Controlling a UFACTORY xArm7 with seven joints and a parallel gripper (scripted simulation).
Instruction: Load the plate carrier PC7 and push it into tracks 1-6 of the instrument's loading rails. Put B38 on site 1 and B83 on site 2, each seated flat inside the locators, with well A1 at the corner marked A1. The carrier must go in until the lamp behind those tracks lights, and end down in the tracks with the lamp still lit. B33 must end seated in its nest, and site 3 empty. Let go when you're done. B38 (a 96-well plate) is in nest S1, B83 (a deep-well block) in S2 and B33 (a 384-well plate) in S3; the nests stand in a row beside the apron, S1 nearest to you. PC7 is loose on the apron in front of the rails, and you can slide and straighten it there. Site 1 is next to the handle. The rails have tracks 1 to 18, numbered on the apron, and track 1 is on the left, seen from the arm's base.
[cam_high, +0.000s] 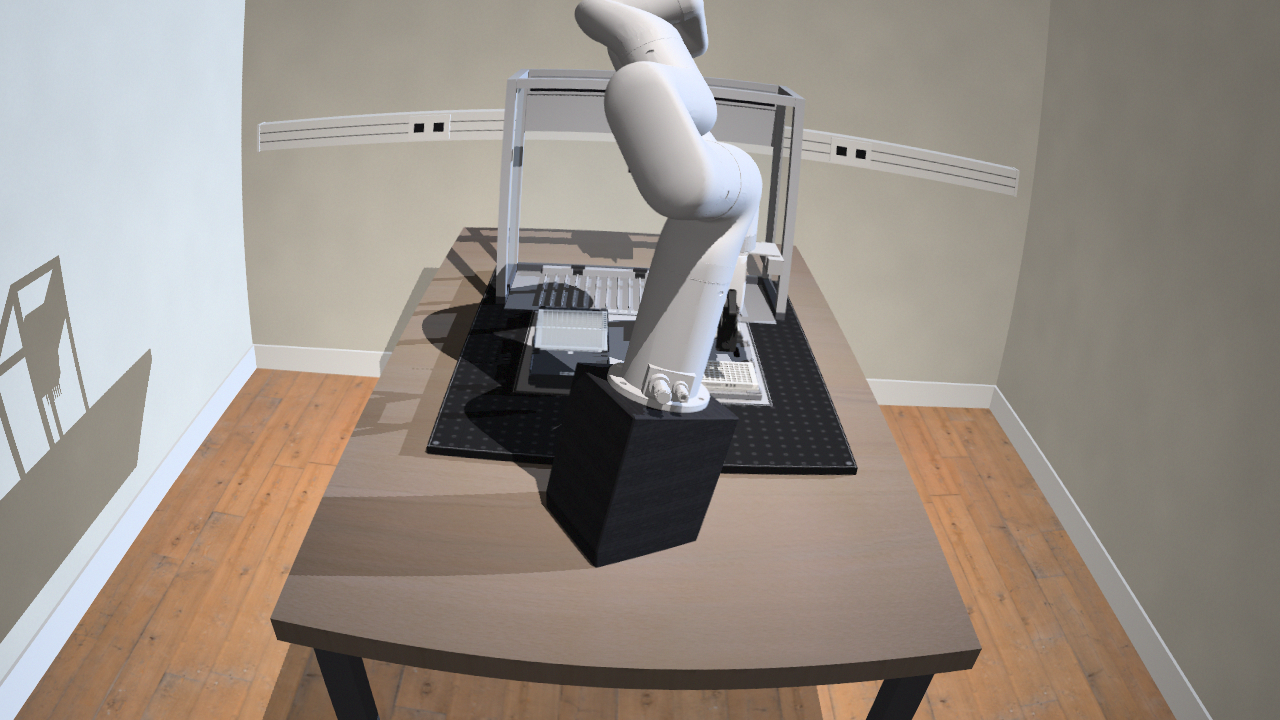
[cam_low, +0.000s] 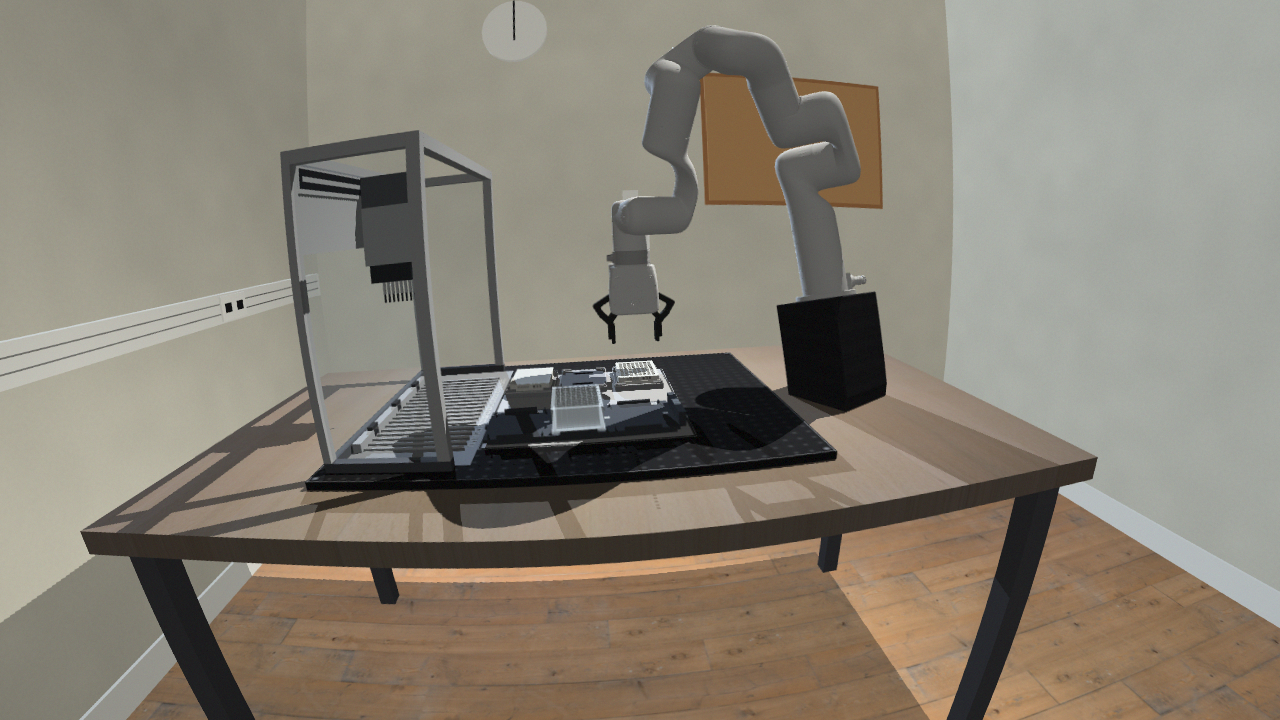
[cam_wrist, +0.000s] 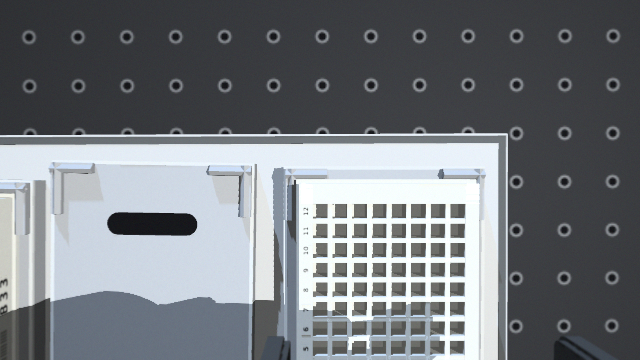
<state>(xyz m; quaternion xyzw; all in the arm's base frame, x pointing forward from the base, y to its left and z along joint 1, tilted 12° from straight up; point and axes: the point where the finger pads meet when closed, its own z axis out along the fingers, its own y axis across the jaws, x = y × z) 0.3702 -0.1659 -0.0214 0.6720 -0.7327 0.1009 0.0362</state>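
My hand is 80 mm above the 96-well plate B38. Round my hand: plate carrier PC7 (140 mm ahead, 240 mm to the left, 80 mm below); then nest S1 (90 mm below); then nest S2 (110 mm ahead, 10 mm to the right, 90 mm below).
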